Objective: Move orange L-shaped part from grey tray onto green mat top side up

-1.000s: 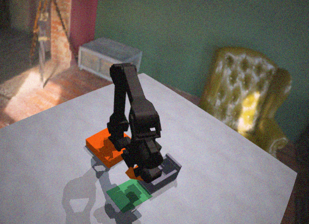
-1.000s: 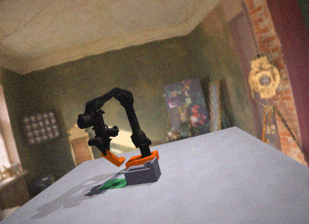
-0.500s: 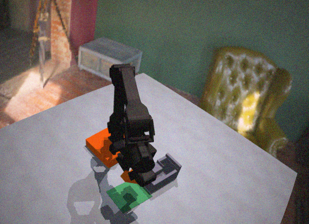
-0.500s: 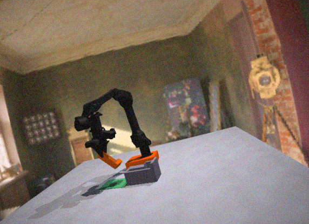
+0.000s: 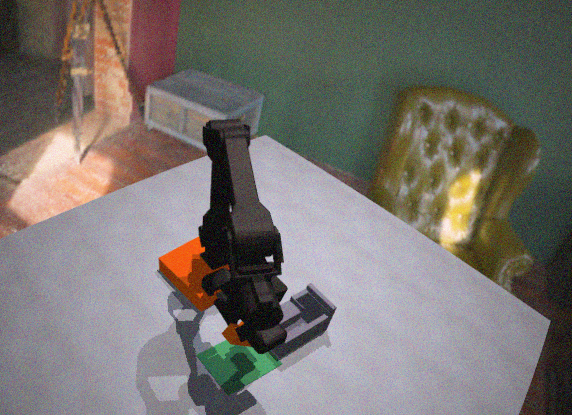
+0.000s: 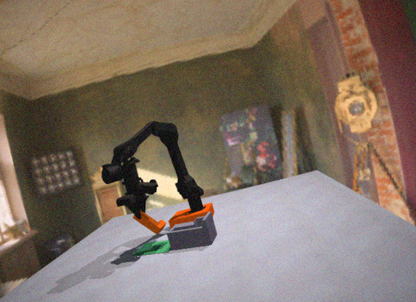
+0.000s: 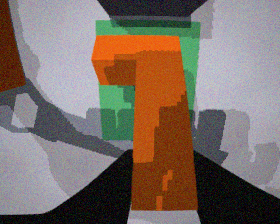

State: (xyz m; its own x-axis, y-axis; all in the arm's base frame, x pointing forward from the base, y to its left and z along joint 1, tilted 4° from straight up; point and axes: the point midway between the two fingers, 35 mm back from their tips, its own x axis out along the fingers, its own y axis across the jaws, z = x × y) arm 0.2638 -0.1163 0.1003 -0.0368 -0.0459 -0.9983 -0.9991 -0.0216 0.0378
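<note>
Right now my gripper tip is 20 mm to the right of the green mat and 140 mm above it. Also, from my gripper tip: orange L-shaped part (20 mm behind, 30 mm to the left, 30 mm below).
</note>
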